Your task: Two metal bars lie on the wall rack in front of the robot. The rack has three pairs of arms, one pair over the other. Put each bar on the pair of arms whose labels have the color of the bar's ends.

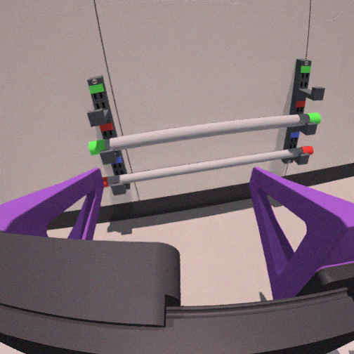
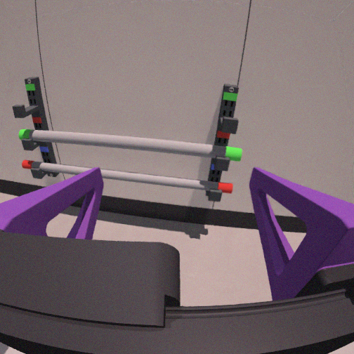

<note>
In view: the left gripper (image 1: 176, 175), the right gripper (image 2: 176, 175), a red-ended bar (image 1: 167, 171), a green-ended bar (image 1: 240, 125), a pale wall (image 2: 154, 76), a rack rail (image 1: 102, 116) and a rack rail (image 1: 300, 91).
The red-ended bar also shows in image 2 (image 2: 105, 173). The green-ended bar is seen too in image 2 (image 2: 106, 140). The pale wall also shows in image 1 (image 1: 166, 71).
</note>
